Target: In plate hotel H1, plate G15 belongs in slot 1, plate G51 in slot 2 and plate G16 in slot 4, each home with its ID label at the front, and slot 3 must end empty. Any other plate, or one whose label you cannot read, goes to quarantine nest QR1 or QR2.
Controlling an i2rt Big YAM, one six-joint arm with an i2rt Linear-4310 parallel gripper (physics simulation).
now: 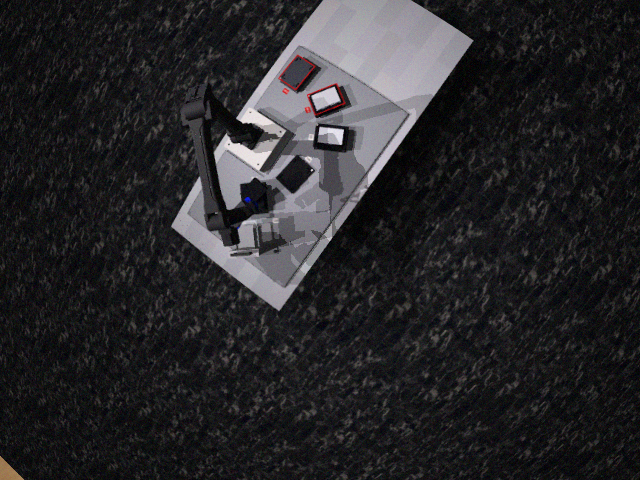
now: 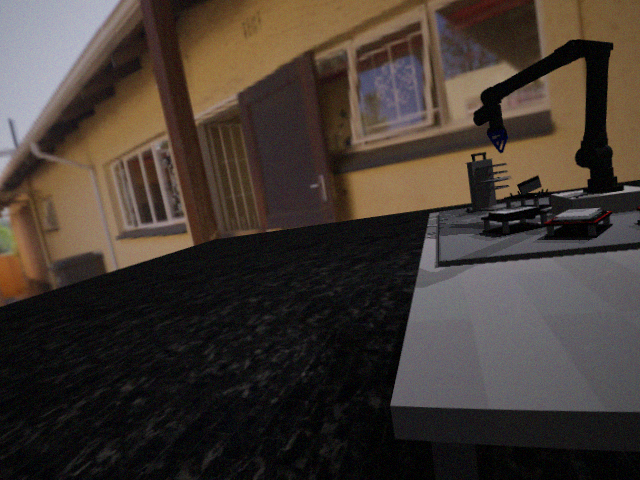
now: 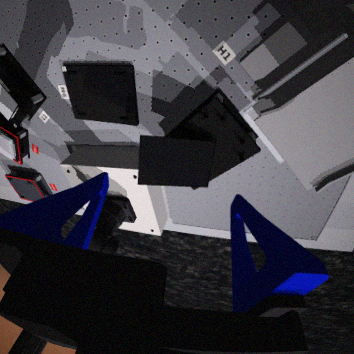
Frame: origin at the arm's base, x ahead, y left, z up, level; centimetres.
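Seen in the pictures: gripper, fingertip midpoint: (image 1: 250, 211) (image 2: 499, 150) (image 3: 171, 189); arm's base at its link origin: (image 1: 251, 136) (image 2: 602, 191) (image 3: 113, 206).
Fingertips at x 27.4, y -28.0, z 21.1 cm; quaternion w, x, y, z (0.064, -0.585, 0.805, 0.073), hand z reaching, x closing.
Pixels of each thing's top centre, then the offset from my fingertips to it. "spot": a spot on its surface instead.
- black pinned nest at its top centre: (image 3: 201, 155) (image 1: 251, 198) (image 2: 528, 191) dx -9.5, dy +1.8, dz -19.6 cm
- grey plate hotel H1 at a spot on its surface: (image 1: 248, 238) spot: dx +3.9, dy -12.3, dz -6.5 cm
- H1 label at a spot on its surface: (image 3: 224, 53) spot: dx +5.8, dy -2.1, dz -27.2 cm
My gripper (image 1: 244, 212) (image 2: 499, 147) (image 3: 171, 189) is open and empty, above a black pinned nest (image 3: 227, 127). A dark plate (image 2: 528, 184) (image 3: 176, 161) is tilted over that nest, apart from the fingers; its label is unreadable. The grey plate hotel H1 (image 1: 248, 238) (image 2: 480, 183) (image 3: 312, 115) stands beside the nest; its slot contents are unclear. A white-topped plate (image 1: 326, 98) (image 2: 581, 213) lies on one red-edged nest (image 1: 330, 110). The other red-edged nest (image 1: 298, 72) (image 3: 25, 186) looks bare. I cannot tell which is QR1 or QR2.
A white-topped plate (image 1: 333, 135) (image 2: 511, 210) lies on a black nest. Another black nest, N6 (image 1: 295, 174) (image 3: 102, 92), looks bare. The arm's white base plate (image 1: 263, 160) (image 3: 147, 200) adjoins the pinned nest. The H1 label (image 3: 224, 53) lies beside the hotel.
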